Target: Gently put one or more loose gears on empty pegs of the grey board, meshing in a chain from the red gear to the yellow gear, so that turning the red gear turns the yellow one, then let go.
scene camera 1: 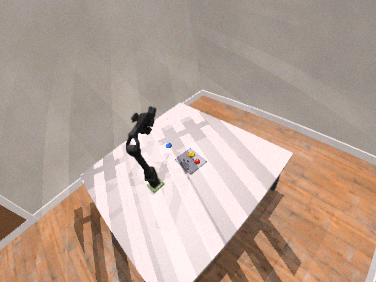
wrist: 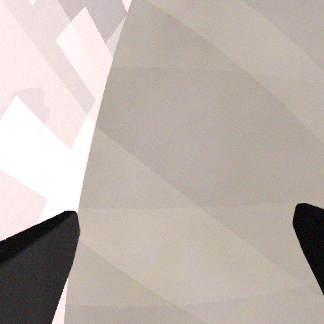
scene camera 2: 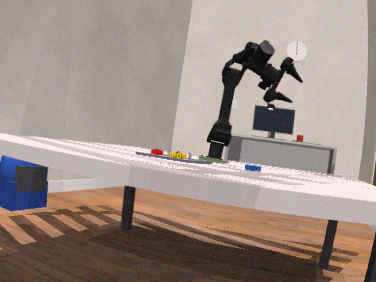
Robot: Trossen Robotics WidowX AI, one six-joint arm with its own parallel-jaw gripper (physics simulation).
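Where they show: gripper, fingertip midpoint: (wrist: 189, 220) (scene camera 2: 297, 92); arm's base, link origin: (scene camera 1: 155, 183) (scene camera 2: 214, 158).
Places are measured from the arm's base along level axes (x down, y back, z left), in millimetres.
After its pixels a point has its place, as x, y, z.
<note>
The grey board (scene camera 1: 193, 169) {5, -263, -152} (scene camera 2: 201, 161) {6, -344, 28} lies on the table, with the red gear (scene camera 1: 197, 161) {-12, -330, -140} (scene camera 2: 157, 152) {-2, -352, -124} and the yellow gear (scene camera 1: 191, 154) {-12, -359, -54} (scene camera 2: 178, 155) {-3, -383, -40} on it. Small pegs stand on its other part; how many is too small to tell. One loose blue gear (scene camera 1: 169, 145) {-4, -338, 185} (scene camera 2: 253, 168) {5, -363, 201} lies flat on the table beside the board, apart from it, nearer its yellow-gear side. My gripper (scene camera 1: 152, 120) (scene camera 2: 296, 91) {-285, -191, 318} (wrist: 189, 220) {-285, -191, 318} is open and empty, high above the table and well away from the gears. The gears and the board do not show in the wrist view.
The arm stands on a green base plate (scene camera 1: 156, 187) {-4, 17, -36} (scene camera 2: 220, 160) {3, -54, 37} on the white table (scene camera 1: 220, 200) {13, -172, -461} (scene camera 2: 310, 192) {13, -859, 350}, beside the board. A monitor (scene camera 2: 273, 120) and a red cup (scene camera 2: 300, 138) stand on a grey cabinet behind. A blue bin (scene camera 2: 22, 195) shows below the table's level.
</note>
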